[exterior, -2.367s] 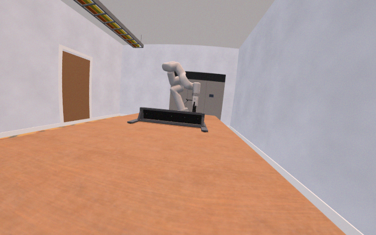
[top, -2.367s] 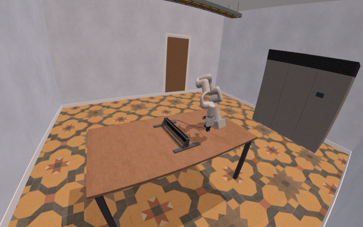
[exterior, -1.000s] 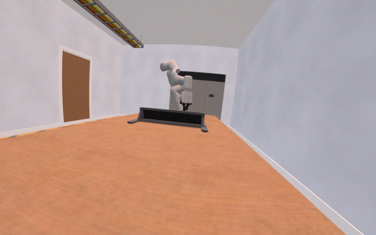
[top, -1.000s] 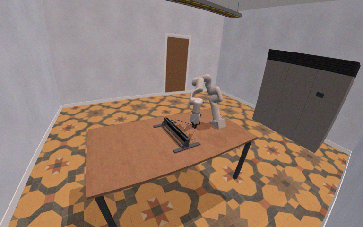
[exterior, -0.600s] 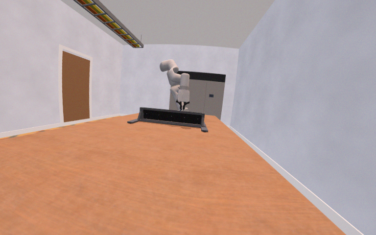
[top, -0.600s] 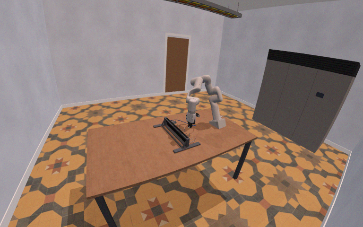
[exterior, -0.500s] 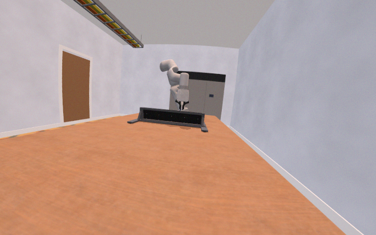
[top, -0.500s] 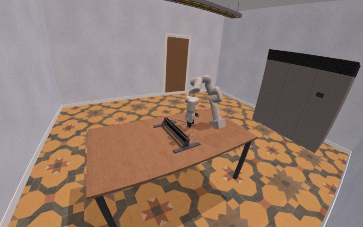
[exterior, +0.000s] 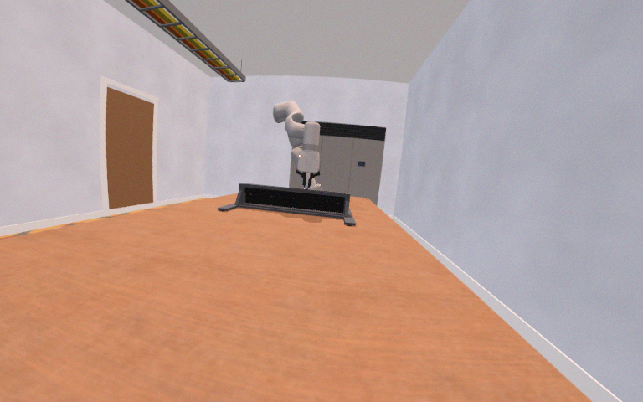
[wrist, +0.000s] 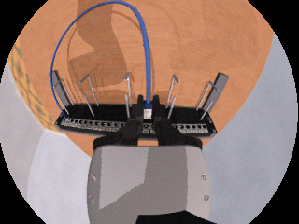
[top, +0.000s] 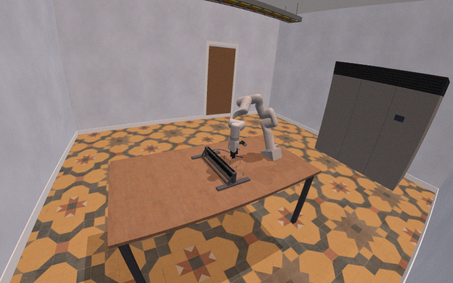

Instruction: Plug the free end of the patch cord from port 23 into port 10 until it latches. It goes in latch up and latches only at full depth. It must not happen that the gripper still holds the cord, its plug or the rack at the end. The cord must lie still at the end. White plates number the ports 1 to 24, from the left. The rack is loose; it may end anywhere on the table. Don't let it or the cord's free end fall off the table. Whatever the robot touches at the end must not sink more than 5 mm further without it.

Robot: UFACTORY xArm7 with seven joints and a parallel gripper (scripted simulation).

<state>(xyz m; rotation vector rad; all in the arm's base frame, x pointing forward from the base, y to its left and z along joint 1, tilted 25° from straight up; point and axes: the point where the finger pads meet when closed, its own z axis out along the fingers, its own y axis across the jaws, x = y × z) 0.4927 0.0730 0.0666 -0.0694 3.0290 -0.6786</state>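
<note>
Now: hand 20 mm short of the patch cord plug and 10 mm above it.
</note>
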